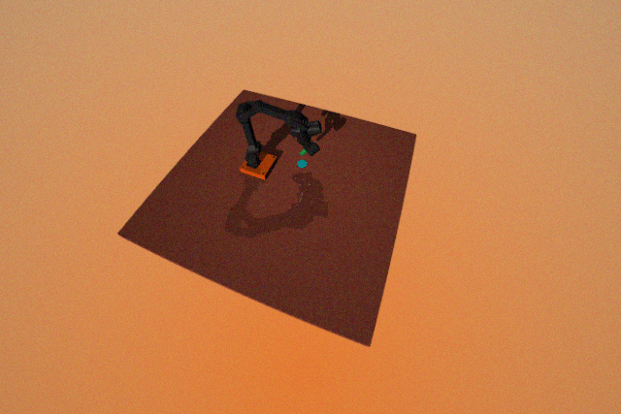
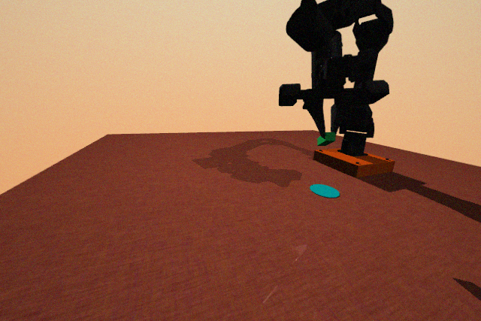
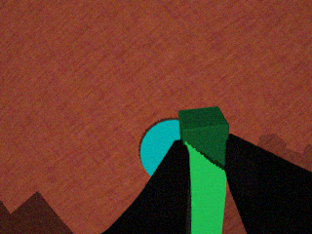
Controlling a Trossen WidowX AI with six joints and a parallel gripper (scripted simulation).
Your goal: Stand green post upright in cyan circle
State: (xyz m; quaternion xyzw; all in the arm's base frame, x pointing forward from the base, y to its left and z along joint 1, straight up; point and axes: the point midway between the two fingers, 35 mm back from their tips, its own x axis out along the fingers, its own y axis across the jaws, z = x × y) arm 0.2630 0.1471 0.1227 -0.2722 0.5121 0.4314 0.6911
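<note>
Now: gripper tip 12 cm above the cyan circle, 3 cm past it and 2 cm to the left of it. From my gripper tip the other things lie so: green post (2 cm to the right, 1 cm below, 1 cm behind).
</note>
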